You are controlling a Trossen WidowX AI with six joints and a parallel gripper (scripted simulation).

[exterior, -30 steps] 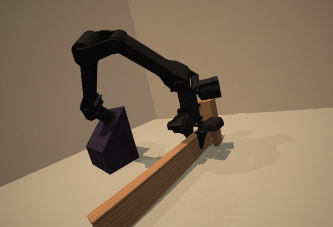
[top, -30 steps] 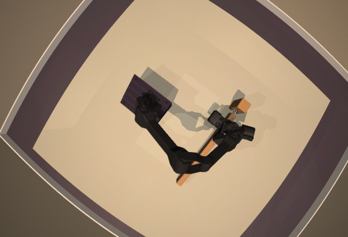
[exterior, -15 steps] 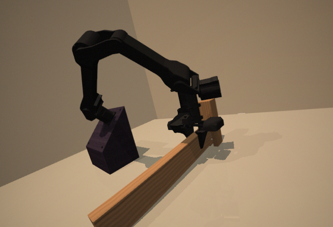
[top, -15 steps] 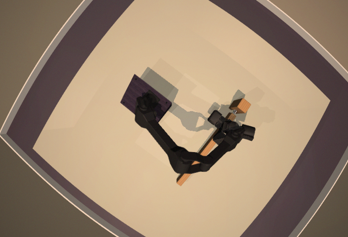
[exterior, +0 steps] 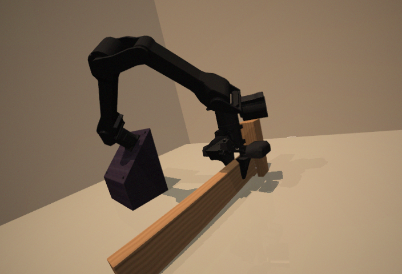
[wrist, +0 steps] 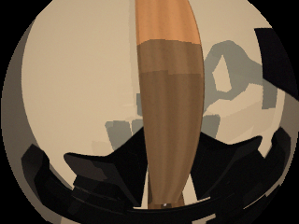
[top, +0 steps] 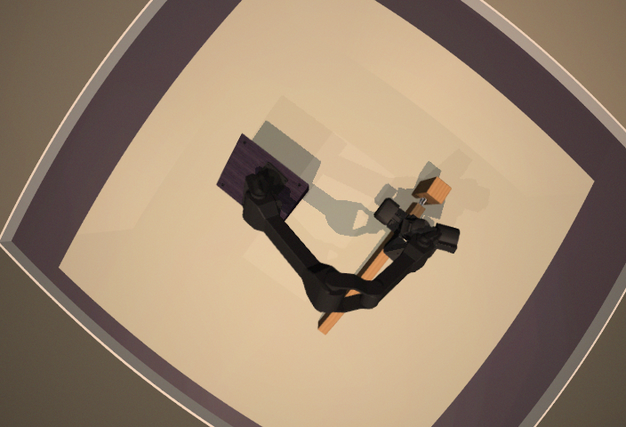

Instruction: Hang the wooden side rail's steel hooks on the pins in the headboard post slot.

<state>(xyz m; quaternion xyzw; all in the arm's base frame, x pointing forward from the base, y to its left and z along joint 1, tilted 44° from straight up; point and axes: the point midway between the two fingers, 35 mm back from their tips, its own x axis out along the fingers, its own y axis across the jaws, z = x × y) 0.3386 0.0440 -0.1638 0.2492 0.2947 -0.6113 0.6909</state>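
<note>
My gripper tip is now 1 cm past the headboard post, 12 cm to the right of it and 4 cm below it.
</note>
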